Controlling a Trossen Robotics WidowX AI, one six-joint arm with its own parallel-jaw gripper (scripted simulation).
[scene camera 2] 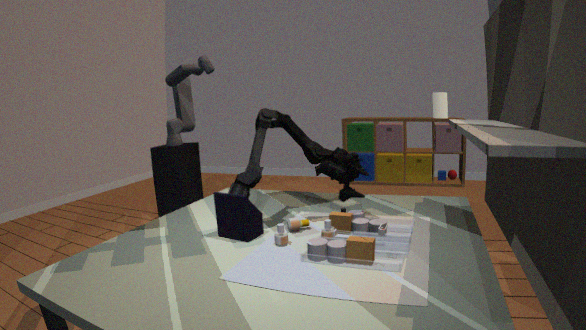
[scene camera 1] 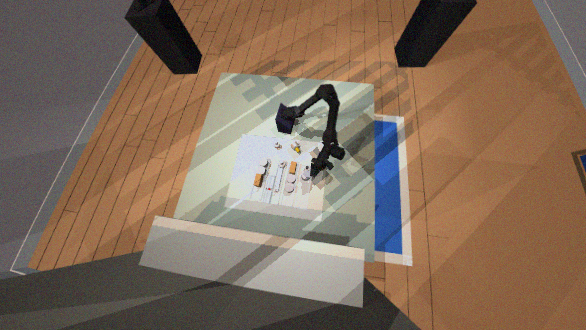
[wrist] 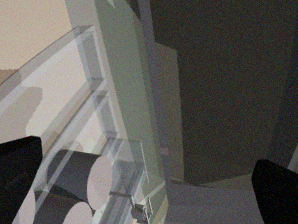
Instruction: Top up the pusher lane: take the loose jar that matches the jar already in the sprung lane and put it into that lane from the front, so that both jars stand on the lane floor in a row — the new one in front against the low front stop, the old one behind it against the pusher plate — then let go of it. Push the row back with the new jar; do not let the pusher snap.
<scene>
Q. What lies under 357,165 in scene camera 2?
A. My gripper.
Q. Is my gripper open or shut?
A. Open.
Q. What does my gripper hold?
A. Nothing.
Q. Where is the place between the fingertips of my gripper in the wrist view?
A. At 150,162
</scene>
